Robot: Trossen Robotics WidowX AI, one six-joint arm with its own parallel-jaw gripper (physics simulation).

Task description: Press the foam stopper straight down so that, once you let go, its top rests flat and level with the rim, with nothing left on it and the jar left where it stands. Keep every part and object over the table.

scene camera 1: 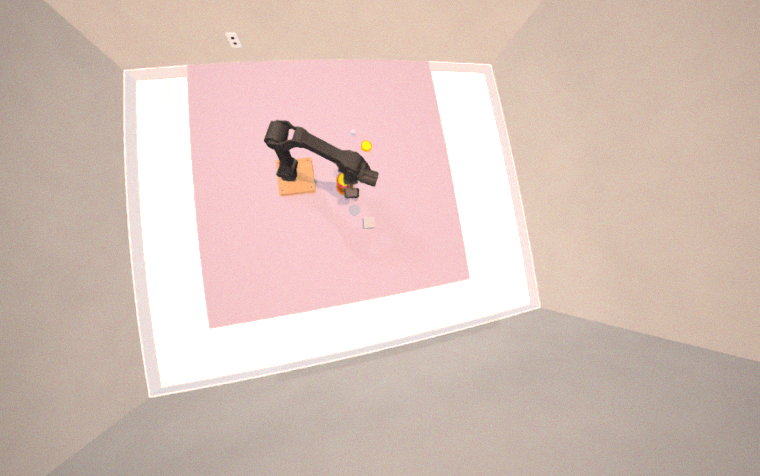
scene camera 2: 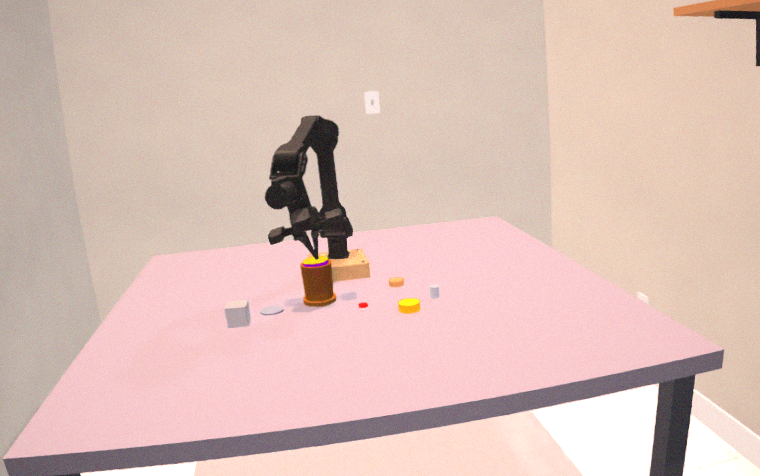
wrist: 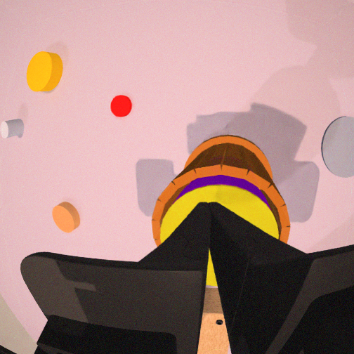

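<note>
The brown jar (scene camera 2: 318,284) (wrist: 222,170) with orange edges stands upright on the pink table (scene camera 2: 392,358). The foam stopper (scene camera 1: 342,179) (scene camera 2: 310,261) (wrist: 240,196) sits in its mouth, with a yellow top and a purple side. A purple band shows above the rim, so the stopper's top stands a little proud of it. My gripper (scene camera 2: 316,257) (wrist: 206,211) is shut and empty. Its tips are over the yellow top, at or very near its surface; contact cannot be told for certain. The fingers hide the near part of the top in the wrist view. In scene camera 1 the arm hides the fingertips.
Beside the jar are a grey disc (scene camera 1: 353,210) (scene camera 2: 272,310) (wrist: 342,147) and a grey cube (scene camera 1: 368,222) (scene camera 2: 237,315). On its other side lie red (scene camera 2: 363,304) (wrist: 121,106), yellow (scene camera 2: 409,306) (wrist: 44,71) and orange (scene camera 2: 395,282) (wrist: 65,217) discs, and a small grey cylinder (scene camera 2: 434,291) (wrist: 12,128).
</note>
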